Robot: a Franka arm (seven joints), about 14 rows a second.
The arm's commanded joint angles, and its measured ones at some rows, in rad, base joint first. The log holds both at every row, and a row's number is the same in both.
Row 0, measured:
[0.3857 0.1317 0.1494 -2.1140 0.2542 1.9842 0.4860]
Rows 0 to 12, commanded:
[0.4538 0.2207 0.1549 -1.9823 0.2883 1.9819 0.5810]
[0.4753 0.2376 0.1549 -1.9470 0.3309 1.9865 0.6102]
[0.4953 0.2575 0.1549 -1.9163 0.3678 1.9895 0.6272]
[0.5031 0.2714 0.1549 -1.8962 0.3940 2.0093 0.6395]
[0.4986 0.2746 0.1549 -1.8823 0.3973 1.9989 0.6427]
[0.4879 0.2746 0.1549 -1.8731 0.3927 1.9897 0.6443]
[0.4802 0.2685 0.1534 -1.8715 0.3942 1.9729 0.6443]
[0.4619 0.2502 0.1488 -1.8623 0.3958 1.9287 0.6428]
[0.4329 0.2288 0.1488 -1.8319 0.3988 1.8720 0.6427]
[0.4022 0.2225 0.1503 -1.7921 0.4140 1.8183 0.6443]
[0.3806 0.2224 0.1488 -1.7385 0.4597 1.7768 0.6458]
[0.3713 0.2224 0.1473 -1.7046 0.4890 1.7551 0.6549]
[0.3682 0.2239 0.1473 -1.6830 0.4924 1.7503 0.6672]
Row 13, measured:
[0.3846 0.2251 0.1422 -1.7463 0.4526 1.7909 0.6393]
